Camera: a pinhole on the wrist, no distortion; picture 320 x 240 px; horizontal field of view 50.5 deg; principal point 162.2 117.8 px. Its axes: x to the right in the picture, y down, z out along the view. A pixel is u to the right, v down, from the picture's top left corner.
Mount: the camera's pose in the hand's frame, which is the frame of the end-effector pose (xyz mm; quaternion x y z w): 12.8 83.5 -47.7 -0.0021 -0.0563 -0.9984 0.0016
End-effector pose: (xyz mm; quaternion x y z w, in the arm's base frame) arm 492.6 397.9 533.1 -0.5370 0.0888 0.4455 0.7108
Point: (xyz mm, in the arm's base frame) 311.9 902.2 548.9
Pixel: 74.8 124.8
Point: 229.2 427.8 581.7
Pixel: outside the picture
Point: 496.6 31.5 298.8
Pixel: behind the camera
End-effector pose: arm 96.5 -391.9 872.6 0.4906 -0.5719 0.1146 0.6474
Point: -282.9 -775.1 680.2
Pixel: 244.4 213.8
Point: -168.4 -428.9 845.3
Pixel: 305.2 57.7
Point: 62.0 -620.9 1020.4
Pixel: outside the picture
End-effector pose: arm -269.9 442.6 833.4 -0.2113 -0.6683 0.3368 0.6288
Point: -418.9 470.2 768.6
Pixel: 201.2 151.0
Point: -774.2 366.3 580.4
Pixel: 273.8 85.0
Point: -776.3 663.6 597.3
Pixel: outside the picture
